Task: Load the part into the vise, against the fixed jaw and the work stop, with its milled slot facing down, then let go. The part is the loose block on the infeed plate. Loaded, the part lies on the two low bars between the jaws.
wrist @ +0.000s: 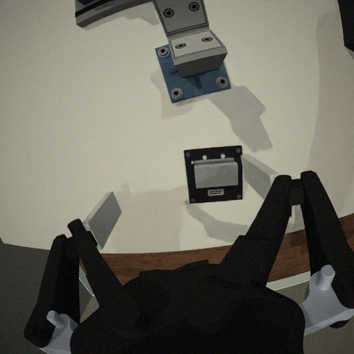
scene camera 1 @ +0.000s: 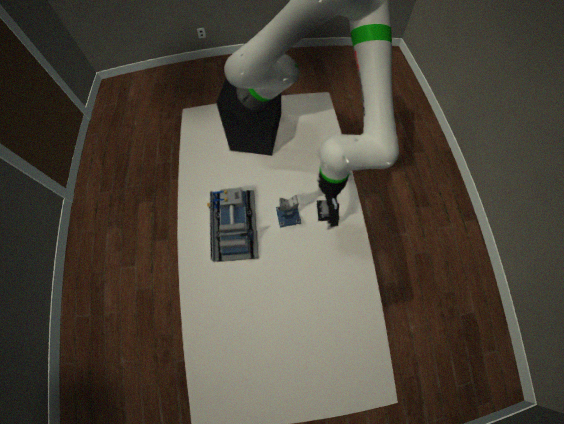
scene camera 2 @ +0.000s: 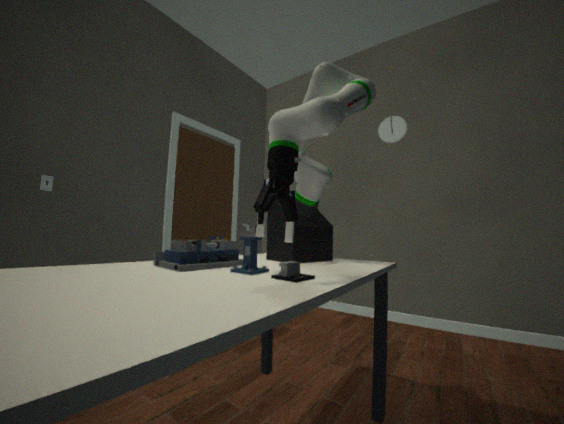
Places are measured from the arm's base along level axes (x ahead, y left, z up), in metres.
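Pixels of known places: gripper, fingertip midpoint: (scene camera 1: pixel 325 211) (scene camera 2: pixel 275 240); arm's base at its link origin: (scene camera 1: pixel 251 95) (scene camera 2: pixel 299 208).
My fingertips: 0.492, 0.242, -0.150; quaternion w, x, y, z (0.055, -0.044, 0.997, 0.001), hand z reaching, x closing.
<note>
For each thing: its top centre in the pictures, then the offset to it from my fingertips, as dx, dy, dz. "pt": a spot on its surface instead.
- grey block at its top centre: (scene camera 2: pixel 290 262) (scene camera 1: pixel 326 206) -0.044, +0.021, -0.065
- black infeed plate at a spot on its surface: (scene camera 2: pixel 306 277) pt -0.045, +0.078, -0.103
- blue vise at its top centre: (scene camera 1: pixel 230 217) (scene camera 2: pixel 203 239) -0.018, -0.371, -0.011
The part, a grey block (scene camera 1: pixel 323 210) (scene camera 2: pixel 290 270) (wrist: pixel 216 176), lies on the black infeed plate (scene camera 2: pixel 306 277) (wrist: pixel 189 182). A narrow step or strip runs along one long edge in the wrist view; I cannot tell which way the slot faces. My gripper (scene camera 1: pixel 333 214) (scene camera 2: pixel 275 231) (wrist: pixel 177 185) is open and empty, pointing down above the table. In scene camera 2 its fingertips are above the block's height. In the wrist view the block appears nearer the right finger. The grey and blue vise (scene camera 1: pixel 233 227) (scene camera 2: pixel 200 256) stands left of the plate in scene camera 1.
A blue stand (scene camera 1: pixel 288 216) (scene camera 2: pixel 250 256) (wrist: pixel 175 80) with an angled grey top stands between the vise and the infeed plate. Blue hoses and yellow fittings are at one end of the vise. The black robot pedestal (scene camera 1: pixel 250 125) (scene camera 2: pixel 300 240) stands behind. The table's edge runs near the plate.
</note>
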